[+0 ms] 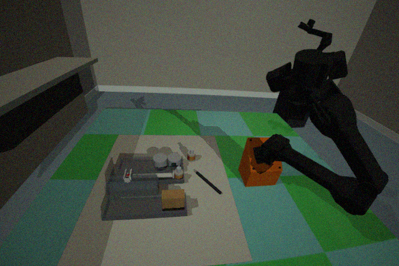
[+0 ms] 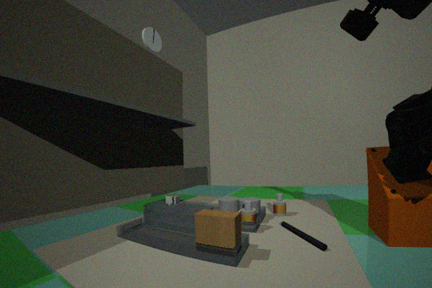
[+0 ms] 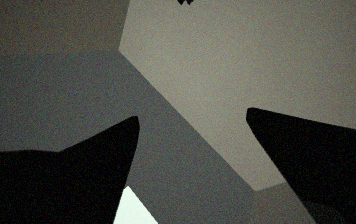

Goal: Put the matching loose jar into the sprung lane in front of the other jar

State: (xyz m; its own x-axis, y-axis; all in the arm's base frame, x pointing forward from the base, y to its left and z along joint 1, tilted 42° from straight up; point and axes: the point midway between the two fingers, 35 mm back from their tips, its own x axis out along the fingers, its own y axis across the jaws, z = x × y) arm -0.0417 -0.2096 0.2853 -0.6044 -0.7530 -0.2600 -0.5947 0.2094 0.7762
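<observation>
Right now my gripper tip is 49 cm above the black pen, 24 cm short of it and 1 cm to the left of it. From my gripper tip the other things lie so: grey lane fixture (50 cm ahead, 48 cm below, 4 cm to the right); tan box (46 cm below, 39 cm ahead, 8 cm to the left); red part (54 cm ahead, 43 cm below, 3 cm to the right).
</observation>
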